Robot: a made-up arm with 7 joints.
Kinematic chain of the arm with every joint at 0, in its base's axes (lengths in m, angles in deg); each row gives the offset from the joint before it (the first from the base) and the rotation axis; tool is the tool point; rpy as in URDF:
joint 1: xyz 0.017 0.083 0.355 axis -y
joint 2: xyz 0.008 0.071 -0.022 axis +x
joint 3: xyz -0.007 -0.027 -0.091 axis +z
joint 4: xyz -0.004 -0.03 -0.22 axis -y
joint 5: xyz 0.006 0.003 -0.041 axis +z
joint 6: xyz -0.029 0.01 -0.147 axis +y
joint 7: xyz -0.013 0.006 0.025 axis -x
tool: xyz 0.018 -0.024 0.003 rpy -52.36 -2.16 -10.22
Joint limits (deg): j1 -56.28..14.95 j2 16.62..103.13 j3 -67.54..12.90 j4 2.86..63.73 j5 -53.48..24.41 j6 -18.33..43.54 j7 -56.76..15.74
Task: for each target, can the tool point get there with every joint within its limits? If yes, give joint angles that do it. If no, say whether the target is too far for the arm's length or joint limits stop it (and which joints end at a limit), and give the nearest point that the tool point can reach.
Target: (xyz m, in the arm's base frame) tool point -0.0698 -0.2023 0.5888
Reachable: no: joint limits stop it (at a limit: joint 1, joint 2, joint 3, joint 4, joint 5, joint 6, joint 7) | nearest point -0.3301 0.0927 0.0911 | short by 0.634 m
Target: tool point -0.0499 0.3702 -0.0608
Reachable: yes | joints -24.32 41.63 -19.08 52.87 -11.20 3.82 -36.91
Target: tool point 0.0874 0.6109 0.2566
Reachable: yes | joints -7.53 87.84 6.19 35.07 -9.71 4.81 -19.71
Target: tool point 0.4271 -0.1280 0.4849
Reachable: no: joint limits stop it (at a limit: joint 1, joint 2, joint 4, joint 5, joint 6, joint 7) | nearest point 0.2539 0.1671 -0.0092 | short by 0.601 m
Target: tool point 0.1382 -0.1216 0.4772
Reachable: no: joint limits stop it (at a limit: joint 1, joint 2, joint 4, joint 5, joint 6, joint 7) | nearest point 0.2139 0.1178 -0.0350 | short by 0.570 m
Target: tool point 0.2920 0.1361 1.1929
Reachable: no: too far | nearest point 0.1540 0.5429 0.4617 | short by 0.848 m
